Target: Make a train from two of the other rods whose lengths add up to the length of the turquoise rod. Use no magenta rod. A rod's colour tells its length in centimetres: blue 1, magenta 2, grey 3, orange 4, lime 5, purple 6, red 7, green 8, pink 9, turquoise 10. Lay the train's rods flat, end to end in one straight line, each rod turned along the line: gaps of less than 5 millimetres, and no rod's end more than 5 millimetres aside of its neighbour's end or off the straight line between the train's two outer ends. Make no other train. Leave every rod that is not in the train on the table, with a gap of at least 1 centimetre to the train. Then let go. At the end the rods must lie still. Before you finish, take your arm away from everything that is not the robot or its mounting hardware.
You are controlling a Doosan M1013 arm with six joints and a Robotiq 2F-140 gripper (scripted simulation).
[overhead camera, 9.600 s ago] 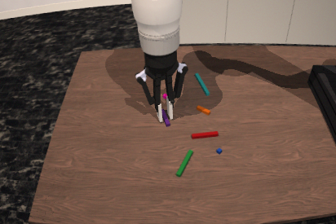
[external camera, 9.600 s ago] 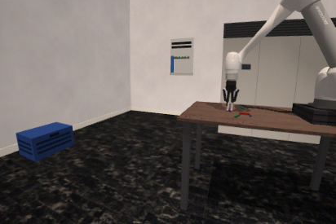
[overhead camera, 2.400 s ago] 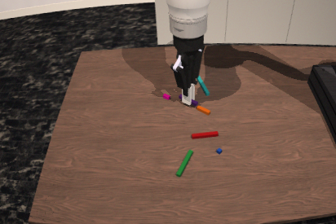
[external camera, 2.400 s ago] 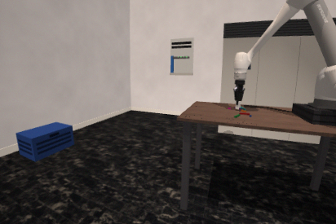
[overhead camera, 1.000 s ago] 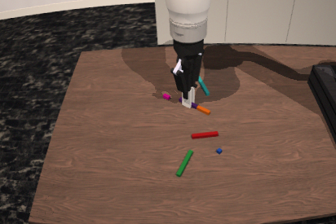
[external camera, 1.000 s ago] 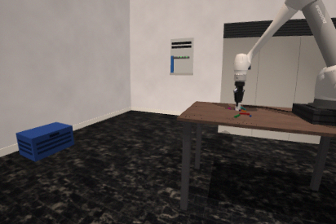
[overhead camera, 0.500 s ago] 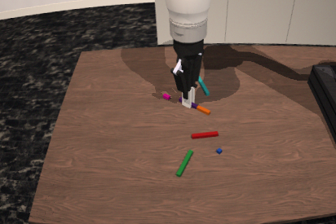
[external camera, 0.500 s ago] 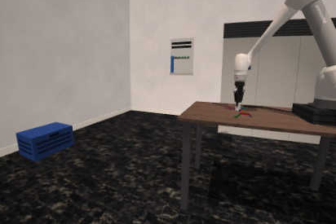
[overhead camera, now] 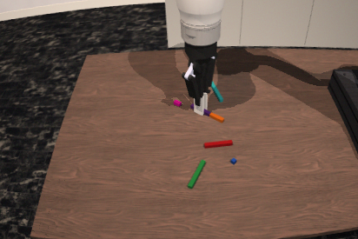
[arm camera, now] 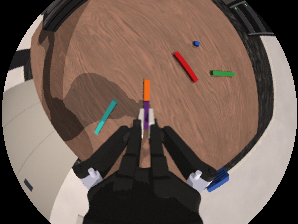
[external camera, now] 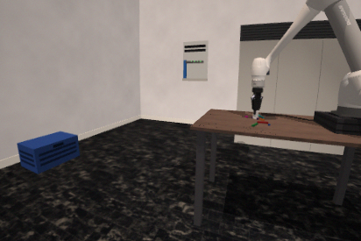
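My gripper is now 30 mm above the purple rod. The rest, counted from my hand: turquoise rod 90 mm to the right, 40 mm behind, 30 mm below; then magenta rod 70 mm ahead, 30 mm below, 20 mm to the right; then orange rod 50 mm behind, 30 mm below, 20 mm to the left.
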